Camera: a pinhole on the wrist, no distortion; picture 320 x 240 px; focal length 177.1 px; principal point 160.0 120.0 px. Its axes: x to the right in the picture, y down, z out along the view. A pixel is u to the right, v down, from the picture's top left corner.
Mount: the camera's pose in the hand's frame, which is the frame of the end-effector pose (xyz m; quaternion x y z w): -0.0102 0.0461 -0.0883 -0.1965 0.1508 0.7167 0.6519
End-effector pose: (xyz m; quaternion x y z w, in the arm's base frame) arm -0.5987 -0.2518 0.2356 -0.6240 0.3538 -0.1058 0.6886
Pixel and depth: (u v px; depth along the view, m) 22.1 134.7 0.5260
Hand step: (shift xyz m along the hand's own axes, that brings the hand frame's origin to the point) -0.0685 -0.0685 0.5673
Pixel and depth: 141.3 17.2 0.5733
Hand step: 0.2761 0.2987 0.4569
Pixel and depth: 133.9 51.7 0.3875
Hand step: 0.1095 0.1948 0.2849
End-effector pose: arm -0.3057 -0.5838 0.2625 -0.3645 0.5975 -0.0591 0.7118
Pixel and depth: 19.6 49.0 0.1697
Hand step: 0.0528 0.0156 0.1276
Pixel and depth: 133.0 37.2 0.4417
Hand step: 0.1623 0.2174 0.3397
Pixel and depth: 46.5 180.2 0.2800
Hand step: -0.1155 0.0114 0.2394
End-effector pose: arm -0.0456 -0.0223 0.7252 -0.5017 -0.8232 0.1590 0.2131
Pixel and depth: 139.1 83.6 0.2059
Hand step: 0.0161 0.1265 0.1057
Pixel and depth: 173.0 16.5 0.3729
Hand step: 0.1726 0.2690 0.2345
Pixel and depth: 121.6 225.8 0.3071
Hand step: -0.2138 0.1137 0.2056
